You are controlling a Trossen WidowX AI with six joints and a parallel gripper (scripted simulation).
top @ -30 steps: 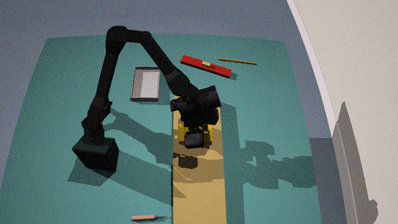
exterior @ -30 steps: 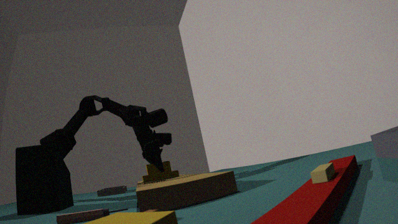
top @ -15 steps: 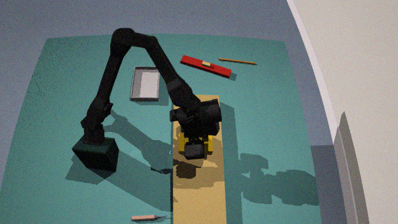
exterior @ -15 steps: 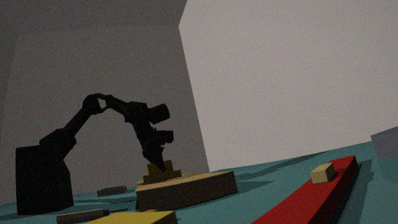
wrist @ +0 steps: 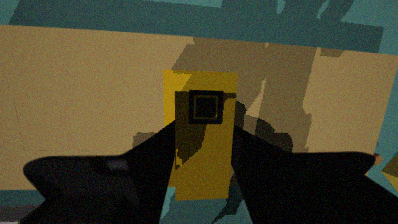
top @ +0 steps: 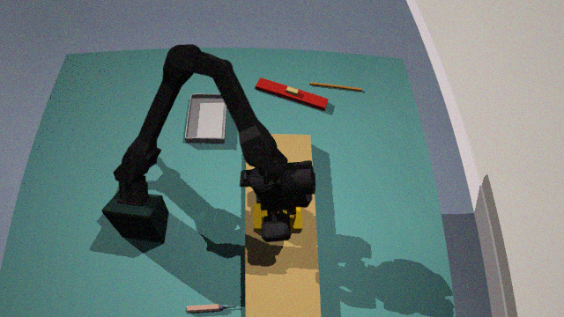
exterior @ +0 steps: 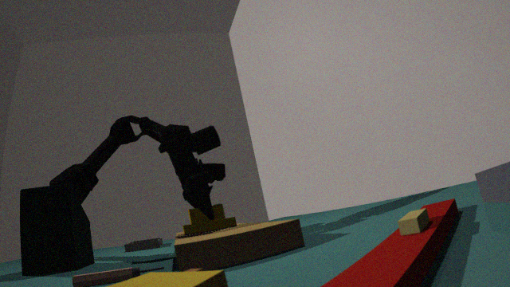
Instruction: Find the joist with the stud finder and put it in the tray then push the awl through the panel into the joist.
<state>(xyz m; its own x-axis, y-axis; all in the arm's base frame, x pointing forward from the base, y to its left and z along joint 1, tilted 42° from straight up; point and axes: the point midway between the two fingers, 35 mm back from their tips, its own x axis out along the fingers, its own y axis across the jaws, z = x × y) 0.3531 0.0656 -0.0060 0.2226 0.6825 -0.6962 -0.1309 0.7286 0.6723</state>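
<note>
Now: gripper tip 250 mm past the tray, 300 mm to the right of it and 50 mm above it. The rest, counted from my gripper tip: stud finder (20 mm above); then square indicator (20 mm ahead, 30 mm above); then awl (130 mm behind, 250 mm to the right, 60 mm below).
</note>
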